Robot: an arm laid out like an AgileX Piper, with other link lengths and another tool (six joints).
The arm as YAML. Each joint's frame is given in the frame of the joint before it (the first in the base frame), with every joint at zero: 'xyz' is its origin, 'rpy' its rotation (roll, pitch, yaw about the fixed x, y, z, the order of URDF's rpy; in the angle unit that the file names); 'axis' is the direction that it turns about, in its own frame. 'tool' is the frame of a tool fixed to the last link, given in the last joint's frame.
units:
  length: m
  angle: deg
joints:
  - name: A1
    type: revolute
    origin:
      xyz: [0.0, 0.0, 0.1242]
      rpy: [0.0, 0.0, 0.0]
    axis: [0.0, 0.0, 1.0]
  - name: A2
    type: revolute
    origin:
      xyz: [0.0, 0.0, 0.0]
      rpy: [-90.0, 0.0, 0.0]
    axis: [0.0, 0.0, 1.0]
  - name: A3
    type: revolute
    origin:
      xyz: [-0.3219, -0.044, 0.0]
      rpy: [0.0, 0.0, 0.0]
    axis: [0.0, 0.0, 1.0]
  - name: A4
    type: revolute
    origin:
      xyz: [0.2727, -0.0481, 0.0]
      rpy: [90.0, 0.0, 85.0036]
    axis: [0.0, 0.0, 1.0]
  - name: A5
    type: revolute
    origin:
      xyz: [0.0, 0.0, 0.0]
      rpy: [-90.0, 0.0, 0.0]
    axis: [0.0, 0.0, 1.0]
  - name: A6
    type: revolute
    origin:
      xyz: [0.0, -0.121, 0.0]
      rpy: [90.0, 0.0, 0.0]
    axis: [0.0, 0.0, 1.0]
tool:
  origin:
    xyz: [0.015, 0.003, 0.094]
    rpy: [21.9, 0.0, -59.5]
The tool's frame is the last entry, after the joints.
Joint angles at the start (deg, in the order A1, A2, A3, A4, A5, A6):
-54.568, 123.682, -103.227, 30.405, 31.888, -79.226
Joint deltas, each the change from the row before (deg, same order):
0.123, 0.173, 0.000, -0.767, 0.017, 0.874
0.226, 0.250, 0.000, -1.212, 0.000, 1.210
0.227, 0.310, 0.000, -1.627, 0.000, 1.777
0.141, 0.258, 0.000, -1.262, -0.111, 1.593
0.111, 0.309, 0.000, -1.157, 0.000, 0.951
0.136, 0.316, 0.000, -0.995, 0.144, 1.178
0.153, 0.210, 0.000, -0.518, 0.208, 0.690
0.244, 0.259, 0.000, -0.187, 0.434, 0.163
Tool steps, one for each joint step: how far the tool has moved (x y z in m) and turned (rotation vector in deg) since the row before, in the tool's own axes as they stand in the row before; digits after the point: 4 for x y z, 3 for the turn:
-0.0005, 0.0025, 0.0006, -0.456, 0.165, 0.134
-0.0009, 0.0036, 0.0011, -0.671, 0.201, 0.019
-0.0005, 0.0047, 0.0010, -0.872, 0.419, 0.172
0.0003, 0.0036, 0.0009, -0.603, 0.517, 0.313
0.0003, 0.0042, 0.0010, -0.684, 0.226, -0.135
-0.0007, 0.0044, 0.0011, -0.731, 0.197, 0.249
-0.0016, 0.0029, 0.0009, -0.514, -0.030, 0.212
-0.0035, 0.0033, 0.0013, -0.609, -0.472, 0.063

